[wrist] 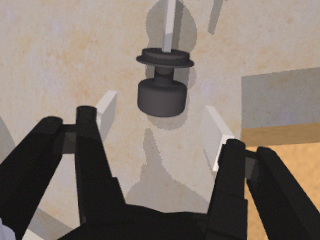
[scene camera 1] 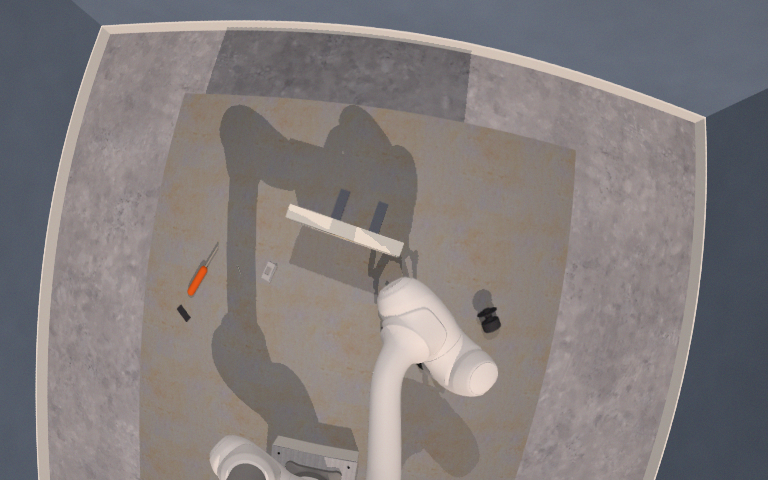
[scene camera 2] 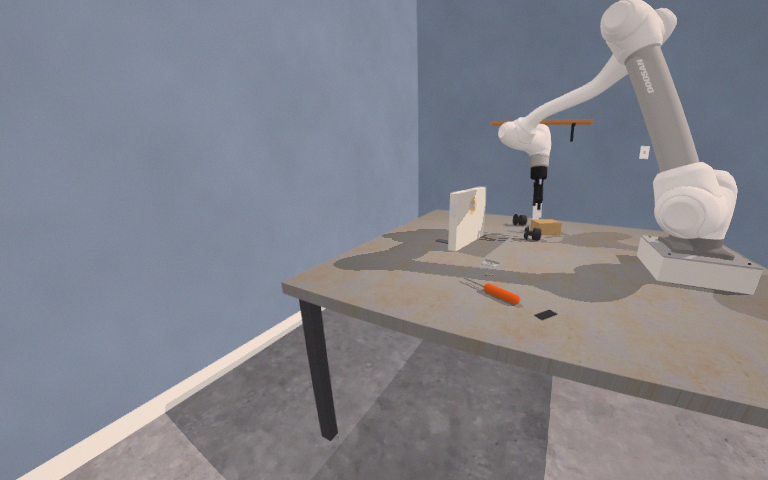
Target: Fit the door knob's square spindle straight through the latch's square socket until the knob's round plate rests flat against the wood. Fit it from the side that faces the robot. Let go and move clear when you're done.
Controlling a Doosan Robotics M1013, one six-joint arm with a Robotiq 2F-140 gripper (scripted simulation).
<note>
In view: my gripper (wrist: 159,112) and a pale wood door panel (scene camera 1: 371,240).
The pale wood door panel also shows in scene camera 2 (scene camera 2: 468,225).
</note>
